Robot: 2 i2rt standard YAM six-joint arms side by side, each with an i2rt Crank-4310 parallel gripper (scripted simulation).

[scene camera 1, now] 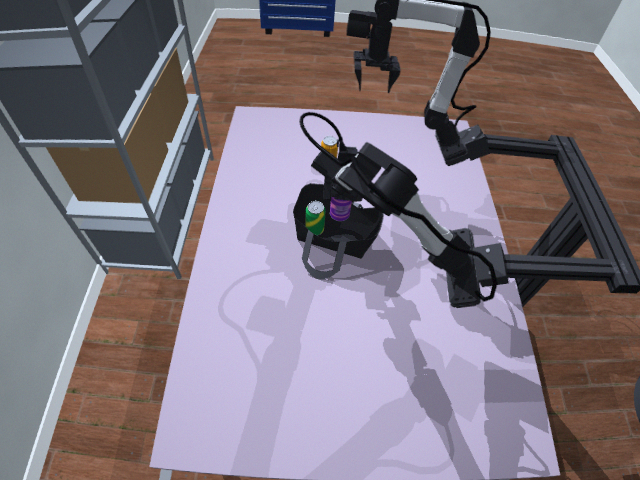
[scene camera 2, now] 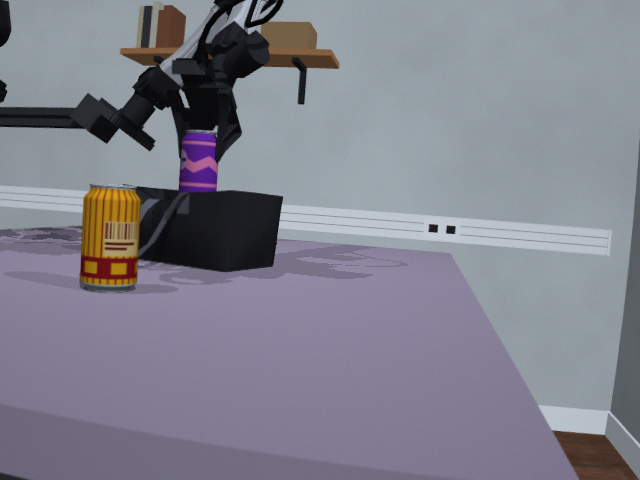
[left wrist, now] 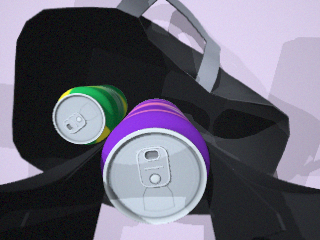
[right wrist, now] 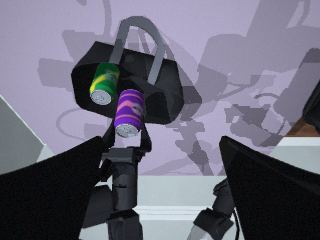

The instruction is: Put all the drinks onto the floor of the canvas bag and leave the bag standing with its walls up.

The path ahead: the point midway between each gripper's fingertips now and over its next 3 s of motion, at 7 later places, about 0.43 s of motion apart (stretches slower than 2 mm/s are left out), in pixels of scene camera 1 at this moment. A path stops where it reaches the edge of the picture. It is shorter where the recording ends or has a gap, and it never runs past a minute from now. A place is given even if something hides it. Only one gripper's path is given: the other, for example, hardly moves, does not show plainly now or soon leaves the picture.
The right gripper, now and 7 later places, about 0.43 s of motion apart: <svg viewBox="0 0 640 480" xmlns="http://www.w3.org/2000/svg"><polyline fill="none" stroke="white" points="374,91 364,97 344,113 335,128 332,136 330,136 330,138 330,142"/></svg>
